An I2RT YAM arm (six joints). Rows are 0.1 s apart.
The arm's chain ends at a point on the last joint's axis. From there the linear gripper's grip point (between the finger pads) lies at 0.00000 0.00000 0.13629 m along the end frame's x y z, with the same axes.
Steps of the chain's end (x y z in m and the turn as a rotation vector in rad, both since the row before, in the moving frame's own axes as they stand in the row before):
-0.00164 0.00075 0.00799 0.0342 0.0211 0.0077
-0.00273 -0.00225 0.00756 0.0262 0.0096 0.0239
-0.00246 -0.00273 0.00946 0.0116 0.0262 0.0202
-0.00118 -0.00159 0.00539 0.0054 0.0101 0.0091
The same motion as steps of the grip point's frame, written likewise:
0.00125 -0.00390 0.00788 0.0342 0.0211 0.0077
-0.00138 -0.00580 0.00751 0.0262 0.0096 0.0239
0.00113 -0.00427 0.00940 0.0116 0.0262 0.0202
0.00020 -0.00232 0.00538 0.0054 0.0101 0.0091

